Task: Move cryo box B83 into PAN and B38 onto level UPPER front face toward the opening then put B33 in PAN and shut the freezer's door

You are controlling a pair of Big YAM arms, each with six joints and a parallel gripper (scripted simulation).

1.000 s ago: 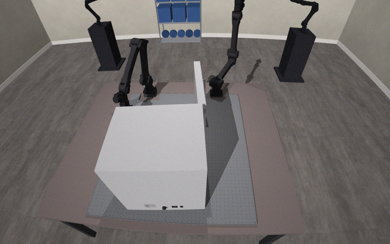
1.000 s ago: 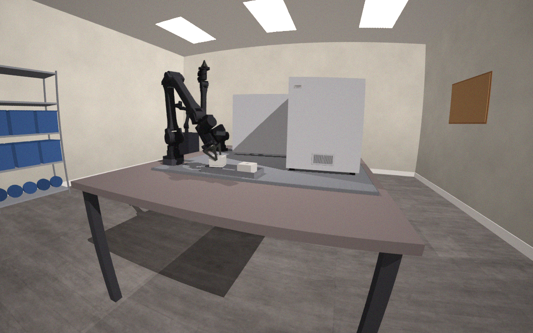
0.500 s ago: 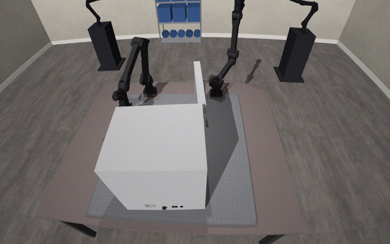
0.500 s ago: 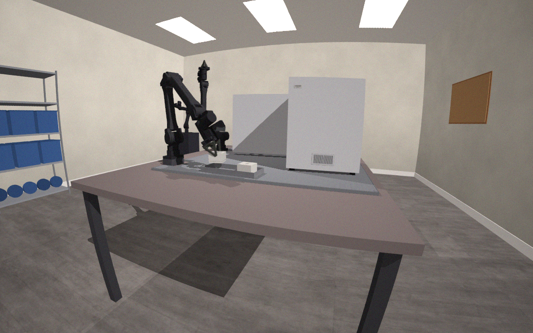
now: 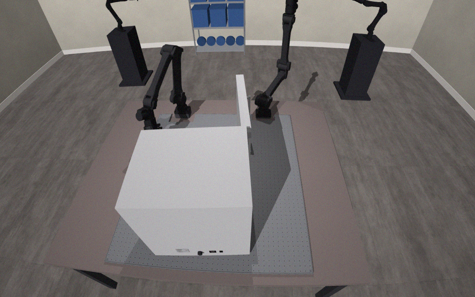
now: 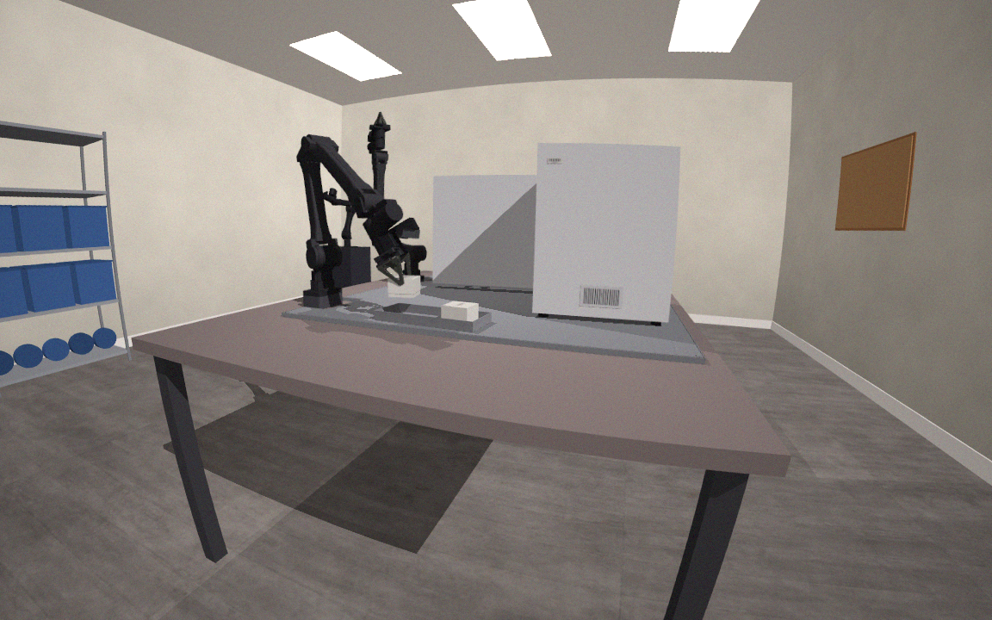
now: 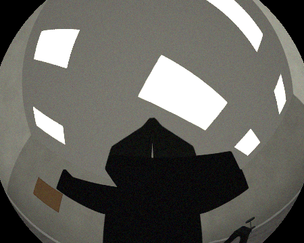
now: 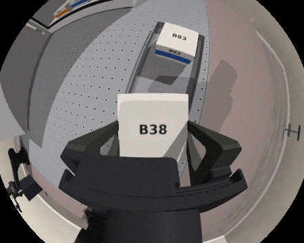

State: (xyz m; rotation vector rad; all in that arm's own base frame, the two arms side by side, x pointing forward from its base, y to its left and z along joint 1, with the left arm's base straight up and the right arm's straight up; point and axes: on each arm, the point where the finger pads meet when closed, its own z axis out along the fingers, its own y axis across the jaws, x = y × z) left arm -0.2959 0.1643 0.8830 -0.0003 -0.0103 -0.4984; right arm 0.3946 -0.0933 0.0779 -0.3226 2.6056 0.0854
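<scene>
Right now my right hand is 90 mm short of the transfer pan, 10 mm to the left of it and 100 mm above it. The rest, counted from my right hand: freezer door (60 mm ahead, 610 mm to the left, 170 mm above); then green-banded cryo box (470 mm ahead, 340 mm to the left); then orange-banded cryo box (360 mm ahead, 420 mm to the left).
</scene>
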